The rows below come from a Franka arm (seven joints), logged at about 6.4 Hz.
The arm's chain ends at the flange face. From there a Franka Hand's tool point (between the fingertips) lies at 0.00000 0.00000 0.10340 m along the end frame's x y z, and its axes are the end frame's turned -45 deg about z.
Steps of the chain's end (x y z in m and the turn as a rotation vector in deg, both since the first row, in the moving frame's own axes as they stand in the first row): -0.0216 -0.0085 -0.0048 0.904 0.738 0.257; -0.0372 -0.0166 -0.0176 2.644 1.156 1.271; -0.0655 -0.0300 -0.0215 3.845 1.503 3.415; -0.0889 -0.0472 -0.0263 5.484 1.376 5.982; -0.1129 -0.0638 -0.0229 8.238 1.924 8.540
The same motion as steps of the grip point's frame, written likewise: -0.0072 -0.0215 -0.0048 0.117 1.161 0.257; -0.0097 -0.0399 -0.0177 1.052 2.687 1.271; -0.0182 -0.0703 -0.0218 1.656 3.782 3.415; -0.0205 -0.1010 -0.0268 2.905 4.851 5.982; -0.0212 -0.1320 -0.0240 4.465 7.186 8.540
